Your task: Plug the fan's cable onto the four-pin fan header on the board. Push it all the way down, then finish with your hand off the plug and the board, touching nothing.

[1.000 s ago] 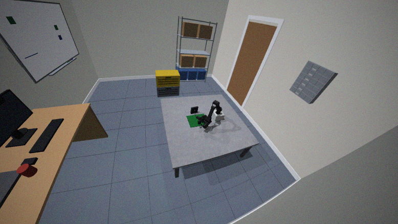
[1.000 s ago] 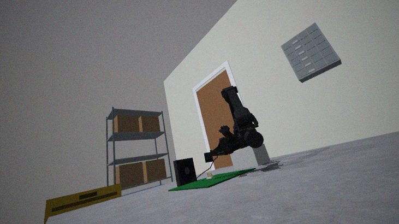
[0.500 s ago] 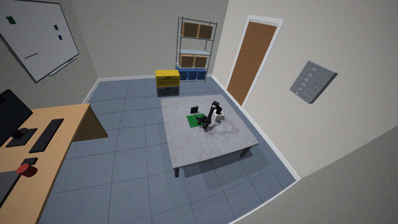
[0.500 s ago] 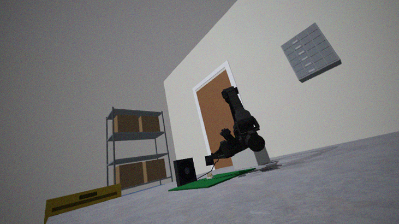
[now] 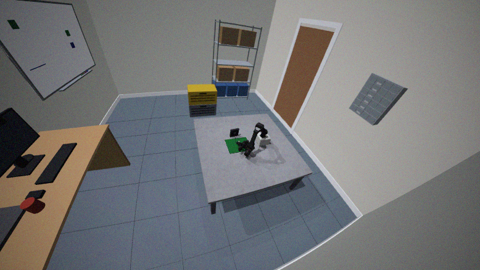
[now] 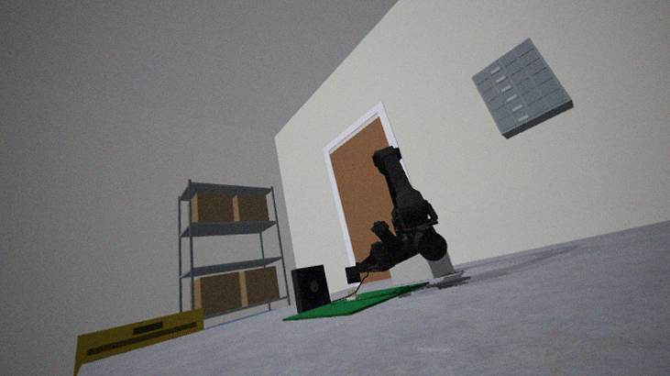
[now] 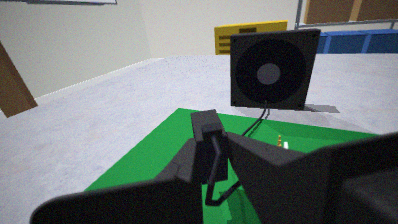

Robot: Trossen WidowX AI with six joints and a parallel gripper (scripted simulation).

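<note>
Now: the green board 9 cm below my gripper tip, 3 cm to the right of it and 3 cm behind it. The rest, counted from my gripper tip: white four-pin fan header 7 cm below, 6 cm to the right, 6 cm behind; dark fan plug 1 cm below; black fan 20 cm to the right, 5 cm behind, 1 cm below.
</note>
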